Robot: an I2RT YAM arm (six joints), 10 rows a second.
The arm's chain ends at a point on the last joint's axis. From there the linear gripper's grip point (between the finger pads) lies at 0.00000 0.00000 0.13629 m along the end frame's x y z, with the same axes.
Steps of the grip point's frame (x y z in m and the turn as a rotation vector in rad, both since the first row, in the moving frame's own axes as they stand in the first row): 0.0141 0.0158 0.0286 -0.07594 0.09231 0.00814; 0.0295 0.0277 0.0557 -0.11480 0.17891 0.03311; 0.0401 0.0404 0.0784 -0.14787 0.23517 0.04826; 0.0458 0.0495 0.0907 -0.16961 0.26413 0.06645; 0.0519 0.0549 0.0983 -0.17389 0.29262 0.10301
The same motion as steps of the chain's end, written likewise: 0.0016 0.0054 0.0296 -0.07594 0.09231 0.00814; 0.0056 0.0118 0.0588 -0.11480 0.17891 0.03311; 0.0090 0.0197 0.0836 -0.14787 0.23517 0.04826; 0.0112 0.0256 0.0974 -0.16961 0.26413 0.06645; 0.0141 0.0297 0.1061 -0.17389 0.29262 0.10301
